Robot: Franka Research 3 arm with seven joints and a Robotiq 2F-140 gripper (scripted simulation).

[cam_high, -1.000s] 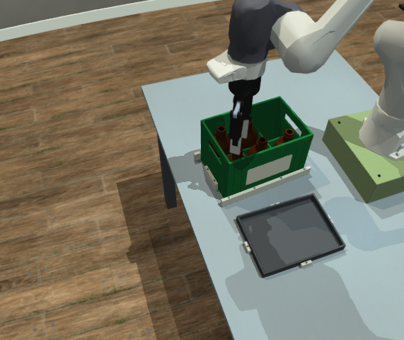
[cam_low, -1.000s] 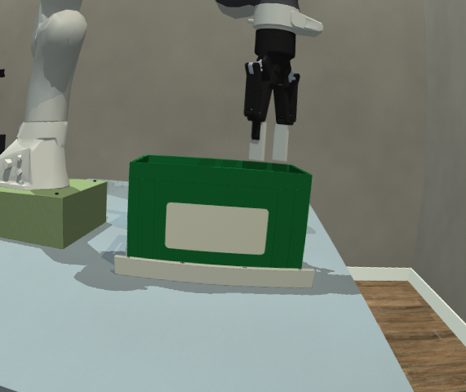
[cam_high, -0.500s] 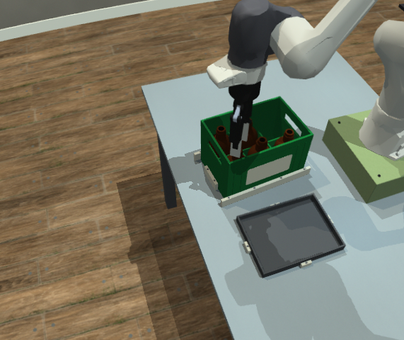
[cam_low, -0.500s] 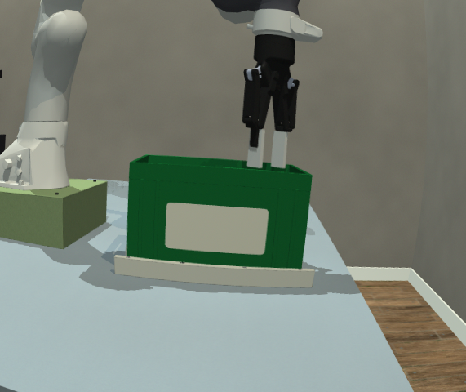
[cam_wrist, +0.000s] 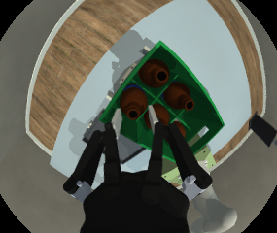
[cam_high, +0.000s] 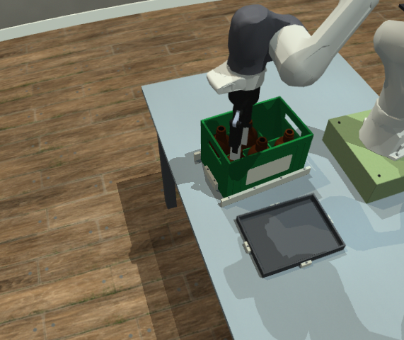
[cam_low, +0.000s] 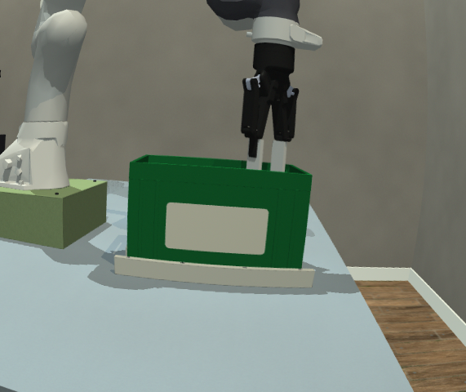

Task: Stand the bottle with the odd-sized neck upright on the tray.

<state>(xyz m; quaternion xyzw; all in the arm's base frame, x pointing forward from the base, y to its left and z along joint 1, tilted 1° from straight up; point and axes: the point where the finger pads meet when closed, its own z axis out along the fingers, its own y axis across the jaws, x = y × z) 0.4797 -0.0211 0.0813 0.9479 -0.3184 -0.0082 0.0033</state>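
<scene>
My hand is 10 cm above the green crate, 7 cm past it and 6 cm to the left of it. From my hand the other things lie so: dark tray (21 cm to the left, 17 cm below, 9 cm behind); then bottle (10 cm to the right, 10 cm below, 6 cm behind).
</scene>
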